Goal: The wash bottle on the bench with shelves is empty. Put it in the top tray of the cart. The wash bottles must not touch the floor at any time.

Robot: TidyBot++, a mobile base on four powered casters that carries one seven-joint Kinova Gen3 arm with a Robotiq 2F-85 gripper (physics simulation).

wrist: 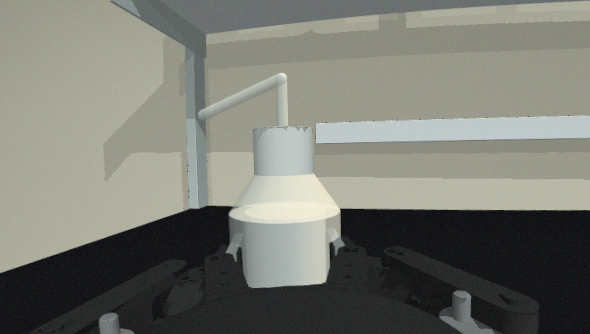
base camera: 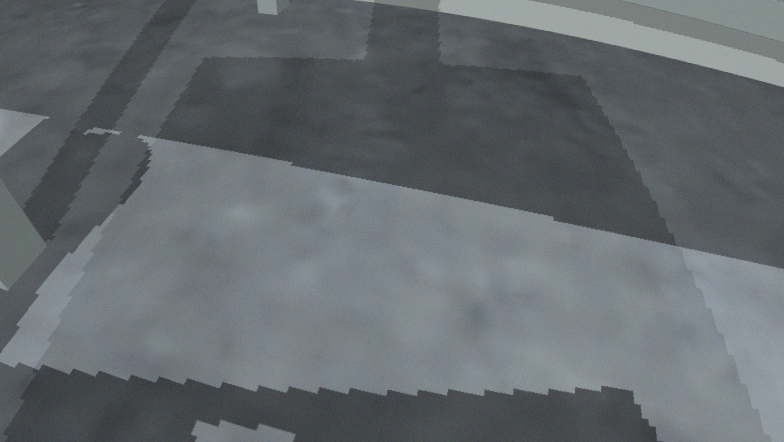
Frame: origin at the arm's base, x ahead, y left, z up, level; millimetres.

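Where they show: gripper, fingertip midpoint: (wrist: 285,247).
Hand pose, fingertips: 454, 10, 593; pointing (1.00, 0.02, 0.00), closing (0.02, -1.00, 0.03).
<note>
After its pixels a point has its place, as x, y, z.
The wash bottle (wrist: 285,250) @(415, 9, 605), whitish and translucent with a grey-white cap and a bent spout pointing left, stands upright over the black bench top (wrist: 450,230) @(739, -257, 517) in the wrist view. My gripper (wrist: 285,247) @(454, 10, 594) is shut on the bottle's body, with a finger pad against each side. The bottle's base is hidden behind the gripper's housing. The cart and its top tray do not show in either view.
A grey shelf (wrist: 350,12) runs above the bottle, with its upright post (wrist: 196,130) @(995, 222, 707) behind and left of it. A pale rail (wrist: 450,130) @(865, -329, 688) crosses at the back right, before a beige wall. The base camera shows grey floor (base camera: 356,274) @(361, 12, -397), a pale leg (base camera: 16,241) @(354, 335, -364) at left and another (base camera: 269,5) @(946, 203, -378) at the top.
</note>
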